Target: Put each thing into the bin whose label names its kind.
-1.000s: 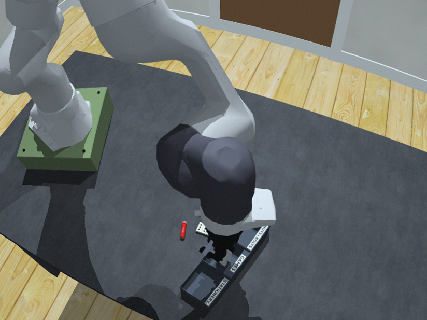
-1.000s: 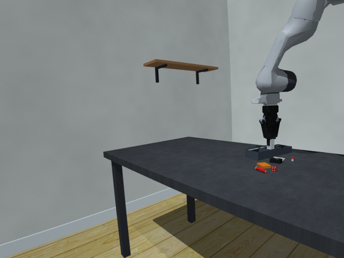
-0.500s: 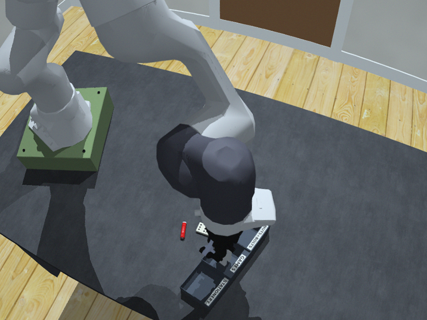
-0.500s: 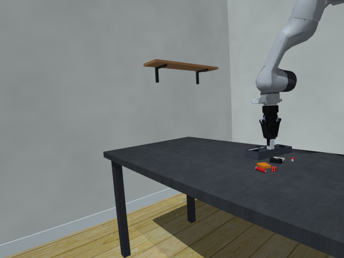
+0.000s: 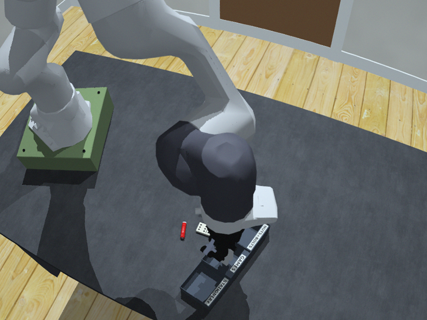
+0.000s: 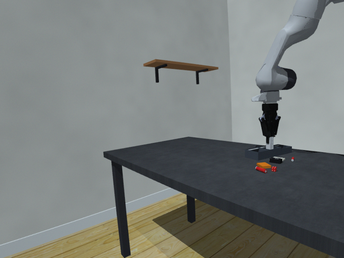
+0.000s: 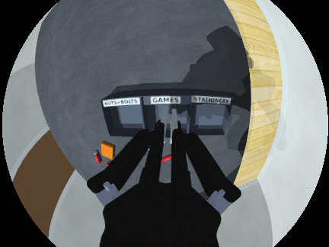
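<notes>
Now: the bin tray 10 mm to the left of my hand and 40 mm below it. The rest, counted from my hand: black 9V battery 90 mm behind, 110 mm to the left, 50 mm below; then orange block 90 mm behind, 200 mm to the left, 50 mm below; then white domino 80 mm behind, 60 mm to the left, 50 mm below.
</notes>
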